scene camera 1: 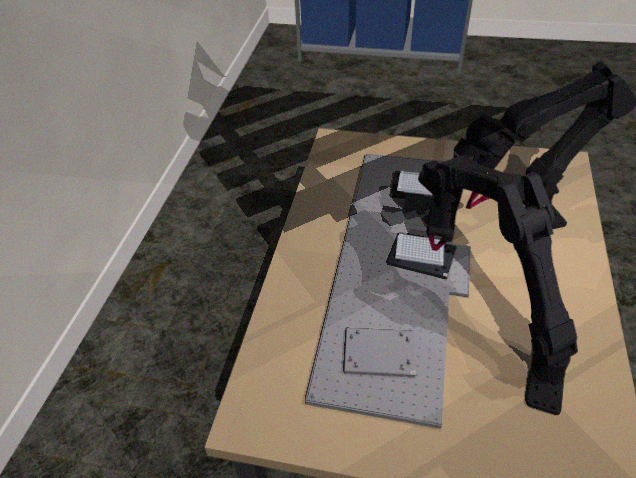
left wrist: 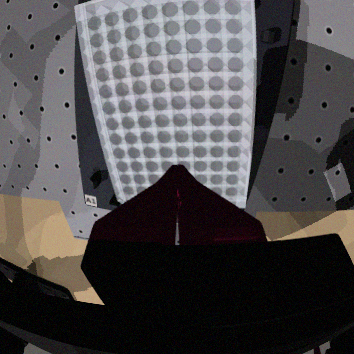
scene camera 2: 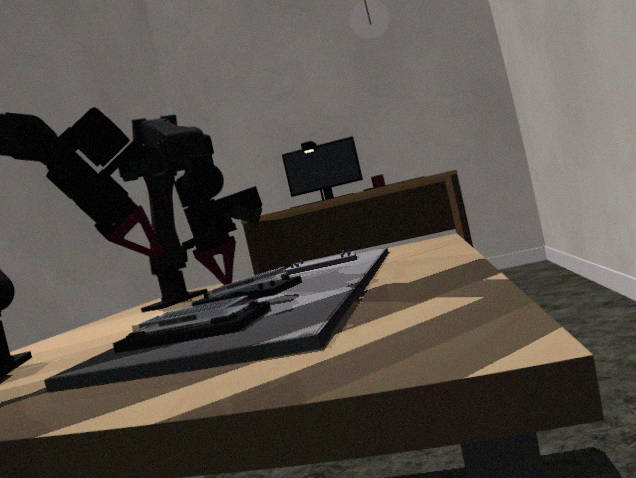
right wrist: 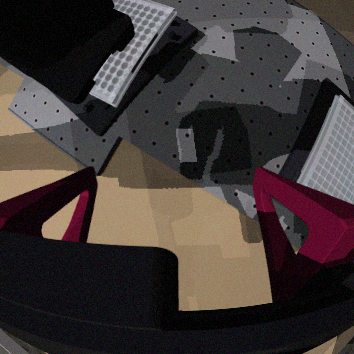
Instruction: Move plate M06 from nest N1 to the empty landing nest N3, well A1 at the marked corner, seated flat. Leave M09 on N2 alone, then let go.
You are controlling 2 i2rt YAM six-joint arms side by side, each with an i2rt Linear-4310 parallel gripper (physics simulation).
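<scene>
A white well plate (scene camera 1: 416, 249) (left wrist: 175, 100) (right wrist: 122, 75) lies on the middle dark nest (scene camera 1: 411, 267) (left wrist: 89, 150), whose corner carries an A1 label (left wrist: 90, 200). Another white plate (scene camera 1: 411, 182) (scene camera 2: 179, 314) (right wrist: 332, 155) lies on the far dark nest. No M06 or M09 label is readable. The empty grey nest (scene camera 1: 377, 349) has small corner posts and a pale corner mark (scene camera 1: 412, 372). My left gripper (scene camera 1: 435, 248) (scene camera 2: 226, 281) (left wrist: 176, 173) is shut and empty, over one end of the middle plate; contact is unclear. My right gripper (scene camera 2: 159, 254) (right wrist: 174, 175) is open and empty, above the table beside the board.
The perforated board (scene camera 1: 380, 393) (scene camera 2: 308, 328) bears the nests and has a small side extension (scene camera 1: 460, 282). The wooden table (scene camera 1: 267, 400) (scene camera 2: 421, 328) surrounds it. The left arm (scene camera 1: 539, 277) stands at the right in scene camera 1. Shadows cross the board.
</scene>
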